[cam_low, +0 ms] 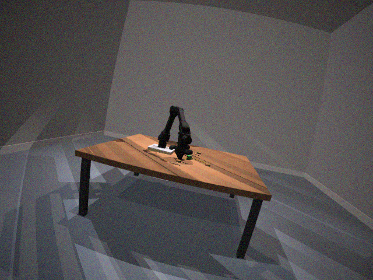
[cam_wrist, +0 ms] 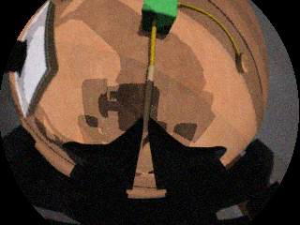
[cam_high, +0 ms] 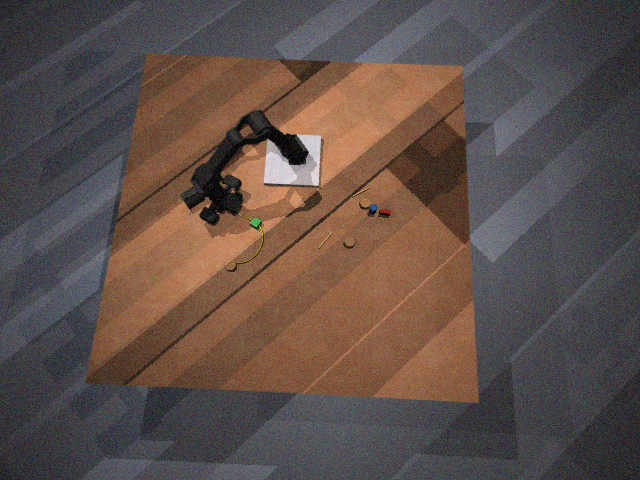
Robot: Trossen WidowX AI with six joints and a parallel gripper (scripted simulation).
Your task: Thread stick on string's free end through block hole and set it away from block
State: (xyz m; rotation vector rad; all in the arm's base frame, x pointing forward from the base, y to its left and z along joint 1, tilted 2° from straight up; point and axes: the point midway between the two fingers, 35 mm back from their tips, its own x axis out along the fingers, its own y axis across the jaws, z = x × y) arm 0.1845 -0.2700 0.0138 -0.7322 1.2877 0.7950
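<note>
The thin wooden stick is 2 cm ahead of my gripper tip, 4 cm to the left of it and 1 cm above it. Round my gripper tip: green block: 7 cm ahead, 11 cm to the left, 2 cm above; then round wooden button: 22 cm ahead, 1 cm to the left, 1 cm above; then blue piece: 4 cm ahead, 54 cm to the left, 2 cm above.
</note>
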